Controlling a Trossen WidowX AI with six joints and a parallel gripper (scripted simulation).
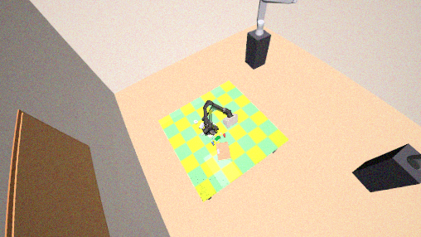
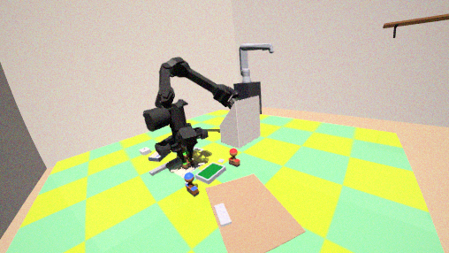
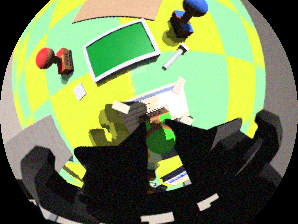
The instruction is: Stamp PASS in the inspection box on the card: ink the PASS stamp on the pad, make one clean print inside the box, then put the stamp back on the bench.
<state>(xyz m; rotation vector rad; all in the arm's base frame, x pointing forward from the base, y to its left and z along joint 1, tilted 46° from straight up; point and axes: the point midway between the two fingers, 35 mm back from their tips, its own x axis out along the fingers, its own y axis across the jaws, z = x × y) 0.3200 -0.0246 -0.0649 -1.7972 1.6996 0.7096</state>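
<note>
The white card is 10 mm ahead of my gripper tip and 30 mm below it. From my gripper tip the other things lie so: orange-knobbed stamp (30 mm behind, 140 mm to the right); green ink pad (30 mm behind, 100 mm to the left, 20 mm below); long grey bar (70 mm ahead, 70 mm to the right, 20 mm below).
</note>
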